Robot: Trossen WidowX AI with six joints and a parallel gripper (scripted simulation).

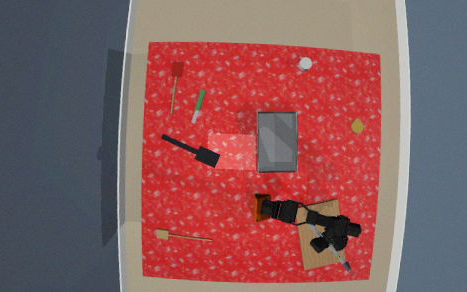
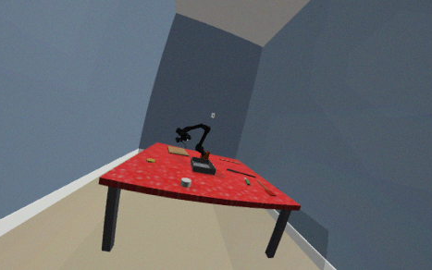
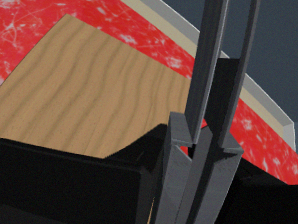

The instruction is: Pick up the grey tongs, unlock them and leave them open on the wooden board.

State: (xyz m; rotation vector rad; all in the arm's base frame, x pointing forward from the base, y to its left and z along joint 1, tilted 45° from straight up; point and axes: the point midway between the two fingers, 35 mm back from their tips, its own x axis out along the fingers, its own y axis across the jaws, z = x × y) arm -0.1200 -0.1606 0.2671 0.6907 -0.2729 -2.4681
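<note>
Right now my gripper tip is 1 cm short of the wooden board, 4 cm to the left of it and 13 cm above it. Also, from my gripper tip: yellow disc 63 cm ahead, 13 cm to the right, 13 cm below; then grey roasting tin 47 cm ahead, 30 cm to the left, 11 cm below; then yellow lock piece 1 cm behind, 4 cm to the right, 8 cm above.
</note>
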